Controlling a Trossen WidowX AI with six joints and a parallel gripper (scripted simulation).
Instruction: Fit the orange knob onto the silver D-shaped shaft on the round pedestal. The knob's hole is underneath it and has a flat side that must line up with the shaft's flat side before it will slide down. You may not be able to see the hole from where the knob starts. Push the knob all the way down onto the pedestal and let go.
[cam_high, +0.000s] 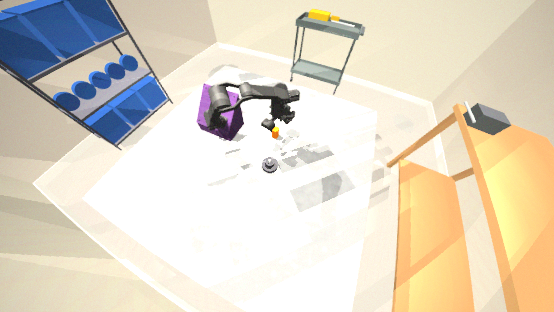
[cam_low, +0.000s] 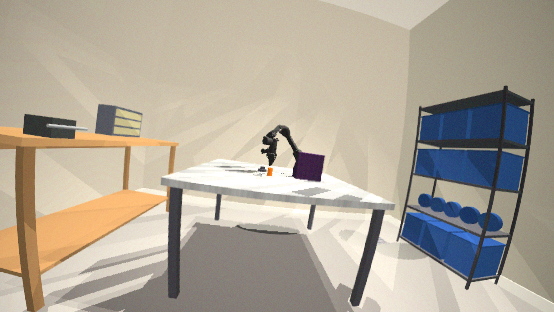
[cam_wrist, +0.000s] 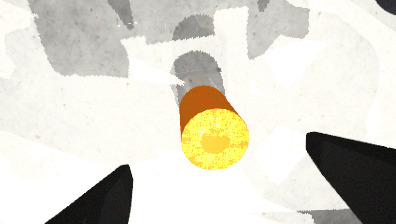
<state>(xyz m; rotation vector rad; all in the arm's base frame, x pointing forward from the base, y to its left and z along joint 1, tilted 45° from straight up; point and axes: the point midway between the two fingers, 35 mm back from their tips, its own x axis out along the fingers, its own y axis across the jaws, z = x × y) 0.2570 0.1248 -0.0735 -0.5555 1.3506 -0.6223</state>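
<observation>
Now: the orange knob 40 mm below my gripper tip. From my gripper tip the other things lie so: pedestal 190 mm to the right, 70 mm ahead, 50 mm below.
</observation>
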